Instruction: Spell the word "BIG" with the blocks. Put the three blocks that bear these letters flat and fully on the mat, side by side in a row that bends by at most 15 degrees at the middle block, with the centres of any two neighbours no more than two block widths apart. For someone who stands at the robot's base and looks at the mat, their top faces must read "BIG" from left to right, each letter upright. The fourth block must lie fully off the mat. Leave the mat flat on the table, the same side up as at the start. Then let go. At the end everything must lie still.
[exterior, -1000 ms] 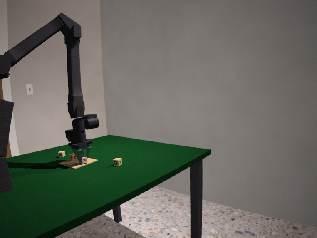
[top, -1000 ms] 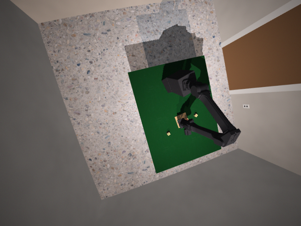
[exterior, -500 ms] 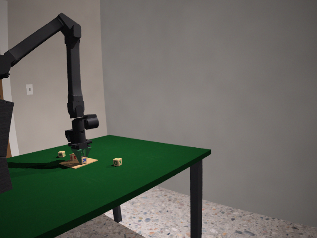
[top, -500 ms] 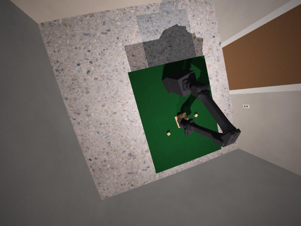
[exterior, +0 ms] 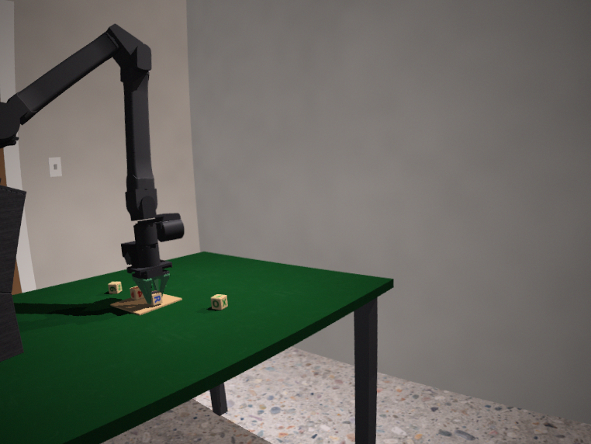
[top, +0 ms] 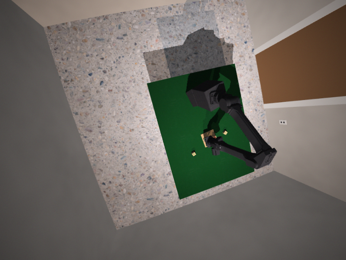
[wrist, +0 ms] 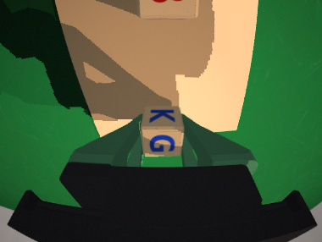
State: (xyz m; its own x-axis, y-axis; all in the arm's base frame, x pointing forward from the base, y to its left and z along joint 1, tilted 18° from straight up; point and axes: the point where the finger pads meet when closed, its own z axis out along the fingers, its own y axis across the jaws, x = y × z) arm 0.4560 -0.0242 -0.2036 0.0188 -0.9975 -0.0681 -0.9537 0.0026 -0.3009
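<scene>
My hand is 50 mm to the right of the tan mat and 20 mm above it. The rest, counted from my hand: I block 220 mm to the left, 10 mm behind; B block 90 mm to the left.
</scene>
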